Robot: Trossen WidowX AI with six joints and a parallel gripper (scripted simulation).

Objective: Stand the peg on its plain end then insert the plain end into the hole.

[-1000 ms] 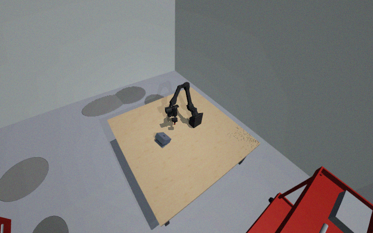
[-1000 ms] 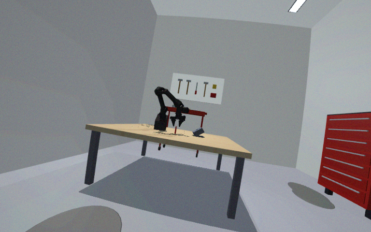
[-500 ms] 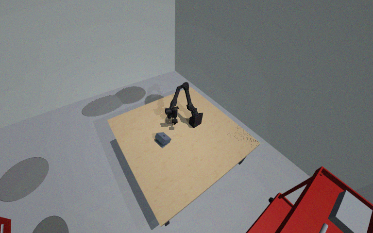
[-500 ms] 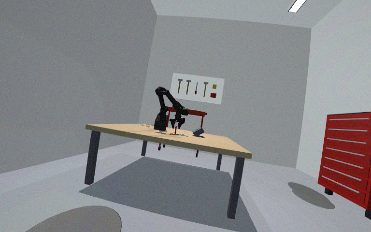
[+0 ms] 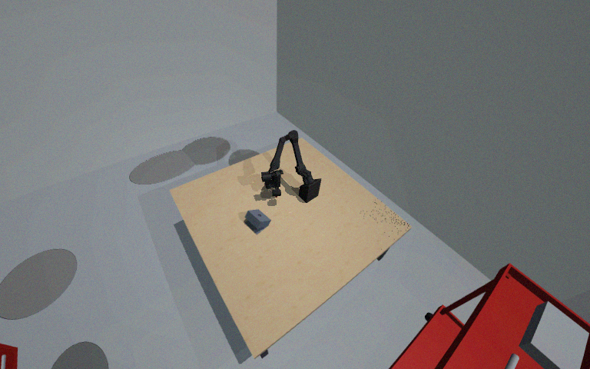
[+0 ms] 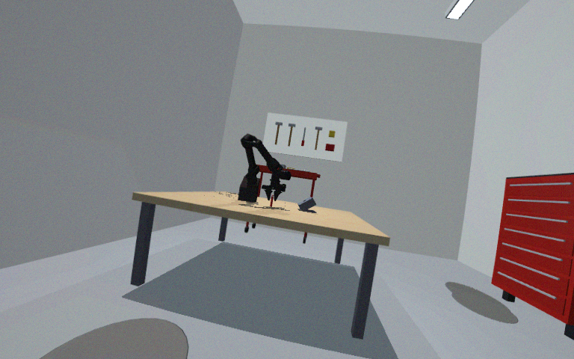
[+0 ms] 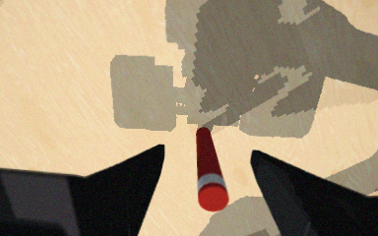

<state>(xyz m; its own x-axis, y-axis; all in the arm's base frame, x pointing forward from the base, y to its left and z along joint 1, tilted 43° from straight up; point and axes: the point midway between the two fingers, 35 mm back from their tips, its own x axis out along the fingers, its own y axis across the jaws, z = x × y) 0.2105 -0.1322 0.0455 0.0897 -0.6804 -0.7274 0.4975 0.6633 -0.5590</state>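
The grey sloped panel lies 23 cm ahead of my gripper tip, 14 cm to the left of it and 1 cm above it. From my gripper tip the other things lie so: red peg: 2 cm above.
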